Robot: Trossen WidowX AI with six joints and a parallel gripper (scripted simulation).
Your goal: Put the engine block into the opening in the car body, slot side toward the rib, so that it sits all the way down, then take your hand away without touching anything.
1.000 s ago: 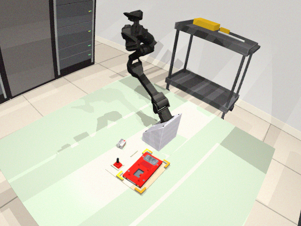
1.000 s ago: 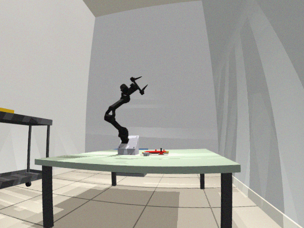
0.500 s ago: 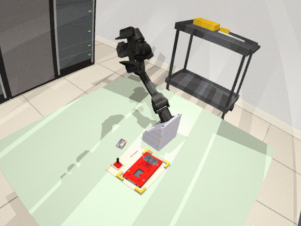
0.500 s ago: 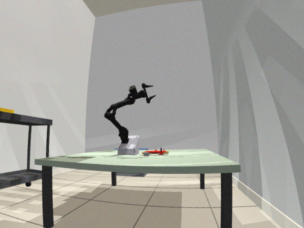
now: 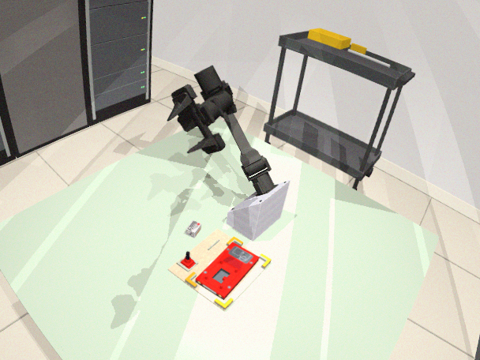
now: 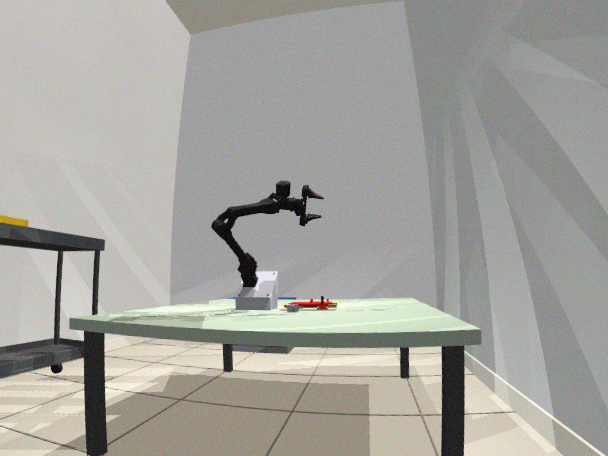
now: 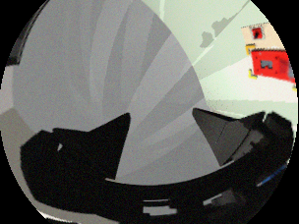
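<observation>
Now: gripper tip 130 mm past the grey engine block, 60 mm to the left of it and 450 mm above it.
</observation>
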